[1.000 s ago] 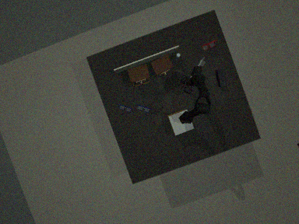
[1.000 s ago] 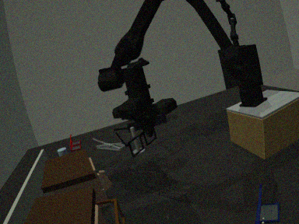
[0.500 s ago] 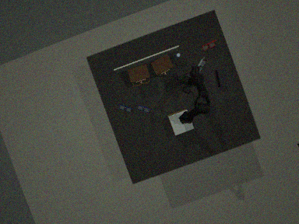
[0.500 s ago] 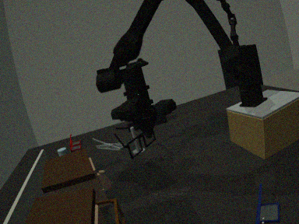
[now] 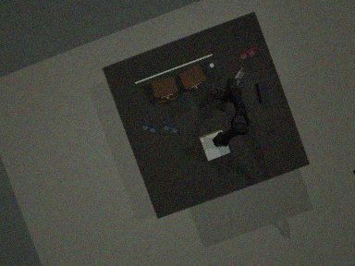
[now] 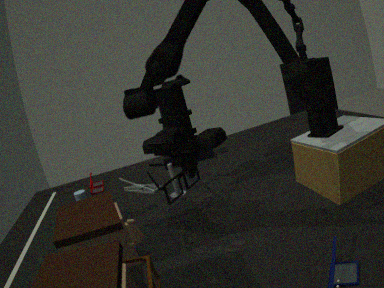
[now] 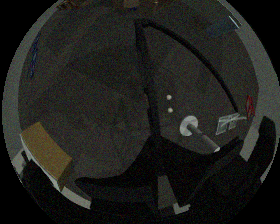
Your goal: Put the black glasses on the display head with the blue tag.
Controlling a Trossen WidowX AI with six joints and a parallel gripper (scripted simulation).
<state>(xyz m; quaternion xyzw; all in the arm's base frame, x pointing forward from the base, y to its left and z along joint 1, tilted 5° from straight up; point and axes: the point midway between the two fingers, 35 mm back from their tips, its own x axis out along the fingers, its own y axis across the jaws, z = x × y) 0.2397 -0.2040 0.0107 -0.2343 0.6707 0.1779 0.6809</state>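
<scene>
My gripper tip is 20 mm short of the white stand, 70 mm to the left of it and 40 mm above it. From my gripper tip the other things lie so: pale blue tag (250 mm ahead, 50 mm to the right, 10 mm below); white strip (380 mm ahead, 200 mm to the left, 10 mm below); black bar (120 mm behind, 310 mm to the right, 40 mm below).
</scene>
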